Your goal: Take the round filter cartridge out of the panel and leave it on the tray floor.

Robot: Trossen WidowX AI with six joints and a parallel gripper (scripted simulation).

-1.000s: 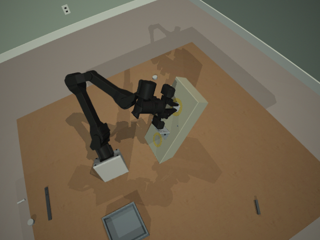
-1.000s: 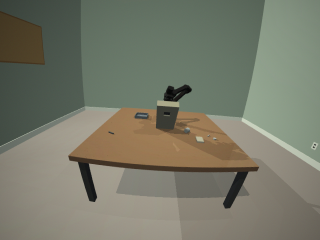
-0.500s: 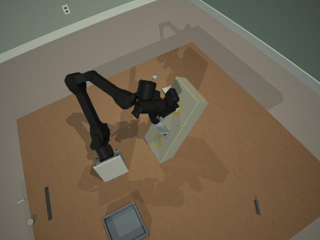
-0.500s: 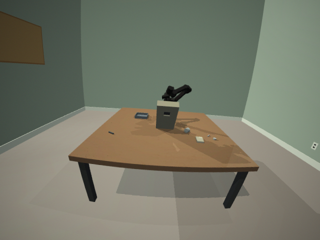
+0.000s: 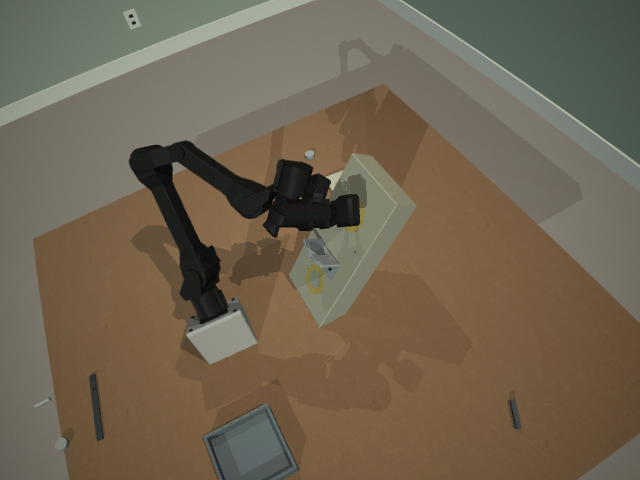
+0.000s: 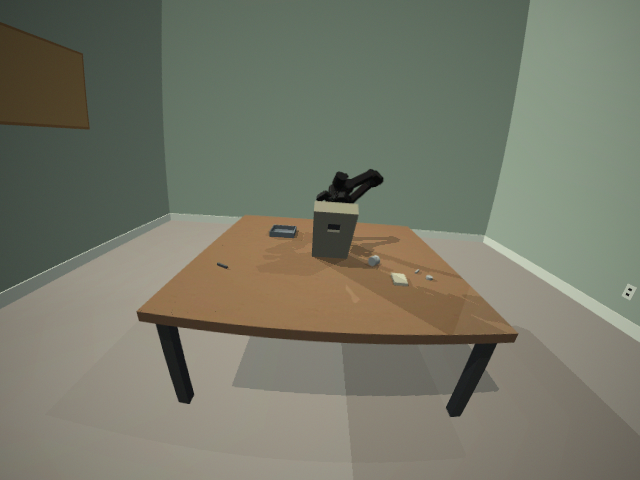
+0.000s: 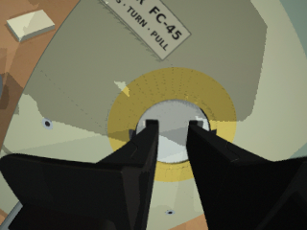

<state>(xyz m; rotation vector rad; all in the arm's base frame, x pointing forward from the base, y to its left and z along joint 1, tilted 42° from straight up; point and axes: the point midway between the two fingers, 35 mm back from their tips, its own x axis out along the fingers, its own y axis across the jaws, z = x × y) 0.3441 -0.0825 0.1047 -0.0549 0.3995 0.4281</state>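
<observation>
The small grey bracket lies 9 cm behind my gripper tip and 9 cm below it. Round my gripper tip: beige service panel 4 cm behind, 8 cm below; round filter cartridge 1 cm ahead, 1 cm below; cream block 10 cm ahead, 31 cm to the left, 22 cm below.
</observation>
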